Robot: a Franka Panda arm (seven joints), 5 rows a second.
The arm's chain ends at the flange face. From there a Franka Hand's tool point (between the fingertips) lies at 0.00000 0.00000 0.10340 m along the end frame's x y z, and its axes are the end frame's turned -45 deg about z.
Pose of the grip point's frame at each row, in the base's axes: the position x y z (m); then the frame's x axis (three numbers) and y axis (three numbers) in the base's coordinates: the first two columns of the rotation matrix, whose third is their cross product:
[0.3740 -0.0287 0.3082 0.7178 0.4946 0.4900 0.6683 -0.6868 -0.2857]
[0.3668 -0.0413 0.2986 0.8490 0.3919 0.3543 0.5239 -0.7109 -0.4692]
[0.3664 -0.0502 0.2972 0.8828 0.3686 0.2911 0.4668 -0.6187 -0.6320]
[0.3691 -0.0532 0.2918 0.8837 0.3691 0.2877 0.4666 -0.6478 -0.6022]
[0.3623 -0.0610 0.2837 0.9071 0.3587 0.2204 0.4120 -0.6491 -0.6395]
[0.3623 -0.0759 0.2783 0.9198 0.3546 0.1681 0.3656 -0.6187 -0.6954]
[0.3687 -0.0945 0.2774 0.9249 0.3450 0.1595 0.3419 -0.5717 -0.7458]
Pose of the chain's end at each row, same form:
[0.3538 -0.0838 0.3934 0.9801 -0.1359 0.1445 -0.0350 -0.8354 -0.5485]
[0.3598 -0.1017 0.3822 0.9708 -0.2256 -0.0812 -0.2299 -0.7798 -0.5823]
[0.3719 -0.1219 0.3715 0.9543 -0.1768 -0.2411 -0.2942 -0.6981 -0.6527]
[0.3728 -0.1221 0.3688 0.9548 -0.1971 -0.2224 -0.2949 -0.7191 -0.6293]
[0.3712 -0.1304 0.3599 0.9327 -0.2053 -0.2963 -0.3501 -0.7126 -0.6080]
[0.3770 -0.1484 0.3505 0.9089 -0.1867 -0.3729 -0.3919 -0.6882 -0.6106]
[0.3859 -0.1715 0.3443 0.8958 -0.1603 -0.4146 -0.4122 -0.6482 -0.6401]

